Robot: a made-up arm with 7 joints. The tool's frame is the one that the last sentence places. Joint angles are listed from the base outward.
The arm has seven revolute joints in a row. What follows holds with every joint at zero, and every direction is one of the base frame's. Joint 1 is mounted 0.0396 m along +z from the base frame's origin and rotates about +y. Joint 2 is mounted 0.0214 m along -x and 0.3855 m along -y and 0.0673 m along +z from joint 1 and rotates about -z. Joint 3 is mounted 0.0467 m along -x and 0.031 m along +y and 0.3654 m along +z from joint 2 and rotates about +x. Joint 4 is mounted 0.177 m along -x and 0.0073 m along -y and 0.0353 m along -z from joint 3 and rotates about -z. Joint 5 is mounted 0.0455 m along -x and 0.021 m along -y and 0.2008 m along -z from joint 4 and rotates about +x. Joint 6 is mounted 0.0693 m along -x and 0.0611 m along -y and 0.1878 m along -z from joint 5 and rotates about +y. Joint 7 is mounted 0.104 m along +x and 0.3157 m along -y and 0.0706 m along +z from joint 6 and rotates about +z. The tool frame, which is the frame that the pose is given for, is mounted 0.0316 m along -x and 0.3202 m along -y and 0.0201 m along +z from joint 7; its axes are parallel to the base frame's.
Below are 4 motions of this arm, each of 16 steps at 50 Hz.
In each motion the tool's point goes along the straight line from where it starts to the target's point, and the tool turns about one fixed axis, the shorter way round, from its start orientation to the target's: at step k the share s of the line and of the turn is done. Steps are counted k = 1, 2, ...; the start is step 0. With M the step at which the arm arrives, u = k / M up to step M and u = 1 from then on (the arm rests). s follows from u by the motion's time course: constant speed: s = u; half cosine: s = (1 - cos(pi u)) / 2; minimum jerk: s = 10 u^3 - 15 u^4 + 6 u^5.
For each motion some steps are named. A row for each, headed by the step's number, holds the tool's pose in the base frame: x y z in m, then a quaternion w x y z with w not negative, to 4 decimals.
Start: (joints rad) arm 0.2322 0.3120 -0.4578 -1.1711 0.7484 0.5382 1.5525
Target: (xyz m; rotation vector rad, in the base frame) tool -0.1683 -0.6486 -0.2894 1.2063 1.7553 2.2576
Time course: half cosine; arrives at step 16
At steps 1, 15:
1: -0.1449 -0.4796 -0.2822 0.2646 0.5045 0.3501 0.7435
15: -0.1681 -0.6470 -0.2893 0.0214 0.3900 0.5637 0.7278

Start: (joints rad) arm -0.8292 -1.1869 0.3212 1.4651 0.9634 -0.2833 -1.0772
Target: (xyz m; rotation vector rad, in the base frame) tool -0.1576 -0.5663 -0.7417 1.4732 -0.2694 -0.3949
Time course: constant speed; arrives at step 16
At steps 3, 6, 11, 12, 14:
3: -0.3059 -0.5825 -0.6147 0.6451 0.6527 -0.0746 -0.3902
6: -0.2717 -0.5788 -0.6440 0.6643 0.6587 -0.0859 -0.3427
11: -0.2147 -0.5725 -0.6928 0.6923 0.6645 -0.1042 -0.2615
12: -0.2032 -0.5713 -0.7026 0.6972 0.6650 -0.1077 -0.2450
14: -0.1804 -0.5688 -0.7222 0.7065 0.6655 -0.1148 -0.2118

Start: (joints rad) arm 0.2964 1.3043 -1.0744 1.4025 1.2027 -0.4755 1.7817
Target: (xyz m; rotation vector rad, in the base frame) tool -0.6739 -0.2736 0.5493 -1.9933 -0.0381 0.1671
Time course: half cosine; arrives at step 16
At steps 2, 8, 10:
2: -0.5191 -0.1427 0.6264 0.6408 -0.7627 0.0873 -0.0087
8: -0.5934 -0.2055 0.5894 0.5948 -0.8024 0.0378 0.0293
10: -0.6242 -0.2316 0.5740 0.5745 -0.8171 0.0172 0.0451

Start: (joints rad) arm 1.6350 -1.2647 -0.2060 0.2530 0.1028 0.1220 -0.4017
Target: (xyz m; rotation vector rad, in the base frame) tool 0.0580 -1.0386 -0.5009 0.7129 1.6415 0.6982
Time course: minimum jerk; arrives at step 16
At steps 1, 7, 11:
1: 0.1433 -1.0962 -0.4081 0.6548 0.1770 0.6918 0.2476
7: 0.1107 -1.0741 -0.4436 0.6254 0.2264 0.6971 0.2676
11: 0.0734 -1.0490 -0.4842 0.5890 0.2817 0.7000 0.2893

